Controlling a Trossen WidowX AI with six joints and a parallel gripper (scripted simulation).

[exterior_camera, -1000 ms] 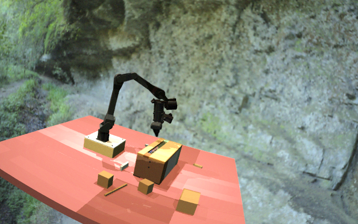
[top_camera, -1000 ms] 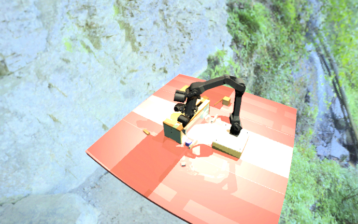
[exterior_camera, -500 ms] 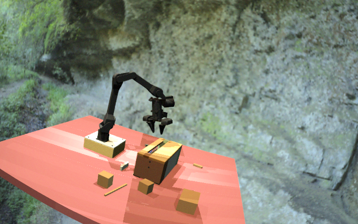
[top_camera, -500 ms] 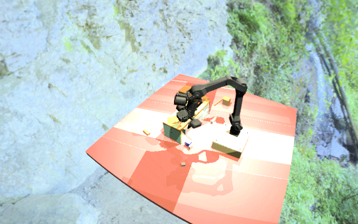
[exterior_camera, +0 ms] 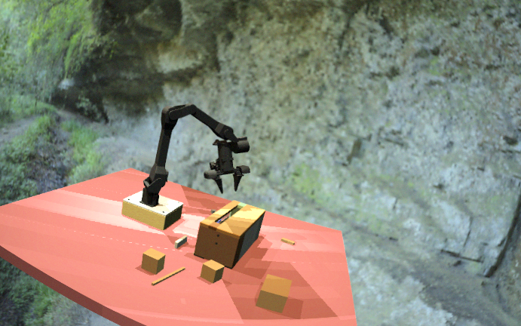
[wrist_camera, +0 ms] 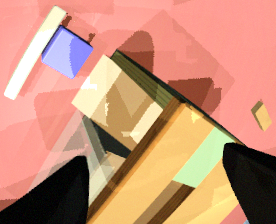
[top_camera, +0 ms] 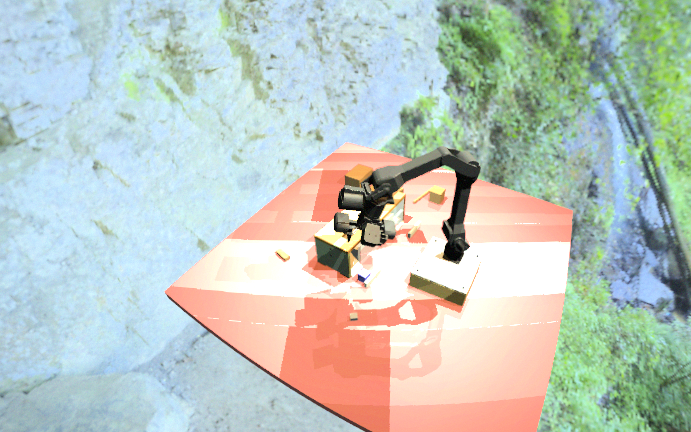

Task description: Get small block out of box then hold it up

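My gripper tip is 2 cm past the block and 15 cm above it. From my gripper tip the other things lie so: box (5 cm ahead, 17 cm to the right, 10 cm below); then thin stick (2 cm ahead, 57 cm to the right, 16 cm below); then tan chip (29 cm ahead, 7 cm to the left, 16 cm below).
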